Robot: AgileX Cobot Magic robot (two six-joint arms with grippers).
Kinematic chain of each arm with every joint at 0, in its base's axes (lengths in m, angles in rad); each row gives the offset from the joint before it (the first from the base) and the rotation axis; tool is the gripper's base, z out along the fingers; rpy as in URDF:
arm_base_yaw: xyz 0 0 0.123 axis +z
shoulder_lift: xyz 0 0 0 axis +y
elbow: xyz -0.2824 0 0.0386 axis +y
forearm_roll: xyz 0.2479 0 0.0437 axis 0.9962 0 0.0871
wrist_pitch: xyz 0 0 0 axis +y
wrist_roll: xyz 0.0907 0 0.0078 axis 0.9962 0 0.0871
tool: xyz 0 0 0 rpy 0 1.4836 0
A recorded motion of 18 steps. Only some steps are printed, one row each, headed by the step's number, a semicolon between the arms.
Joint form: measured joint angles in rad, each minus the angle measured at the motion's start. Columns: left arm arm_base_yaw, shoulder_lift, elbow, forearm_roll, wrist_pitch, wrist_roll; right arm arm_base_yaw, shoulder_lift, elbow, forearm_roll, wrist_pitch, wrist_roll.
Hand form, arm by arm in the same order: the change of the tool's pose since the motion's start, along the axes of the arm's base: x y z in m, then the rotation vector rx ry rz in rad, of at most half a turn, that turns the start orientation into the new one. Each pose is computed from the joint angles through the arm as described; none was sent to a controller.
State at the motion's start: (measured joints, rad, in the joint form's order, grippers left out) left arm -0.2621 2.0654 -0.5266 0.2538 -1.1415 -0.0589; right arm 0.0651 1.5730 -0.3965 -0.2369 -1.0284 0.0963
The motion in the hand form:
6: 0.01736 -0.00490 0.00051 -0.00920 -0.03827 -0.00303; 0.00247 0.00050 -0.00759 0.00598 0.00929 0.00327
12: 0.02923 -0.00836 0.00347 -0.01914 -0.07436 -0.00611; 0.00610 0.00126 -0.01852 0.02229 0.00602 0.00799
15: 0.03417 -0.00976 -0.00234 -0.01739 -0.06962 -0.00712; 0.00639 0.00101 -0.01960 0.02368 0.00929 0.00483
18: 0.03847 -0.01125 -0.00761 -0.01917 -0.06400 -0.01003; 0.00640 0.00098 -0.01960 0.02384 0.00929 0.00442
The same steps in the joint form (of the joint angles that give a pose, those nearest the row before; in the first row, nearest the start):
6: 0.0000 0.0301 -0.0717 0.0031 0.0024 0.0000; 0.0000 0.0393 0.0000 0.0000 -0.0313 0.0000
12: 0.0000 0.0443 -0.1204 0.0061 -0.0007 0.0000; 0.0000 0.1041 0.0000 0.0022 -0.1023 0.0000
15: 0.0000 0.0725 -0.1447 0.0072 0.0005 0.0000; 0.0000 0.1086 0.0000 0.0056 -0.1037 0.0000
18: 0.0000 0.0977 -0.1670 0.0114 0.0016 -0.0044; 0.0000 0.1086 0.0000 0.0061 -0.1037 0.0000

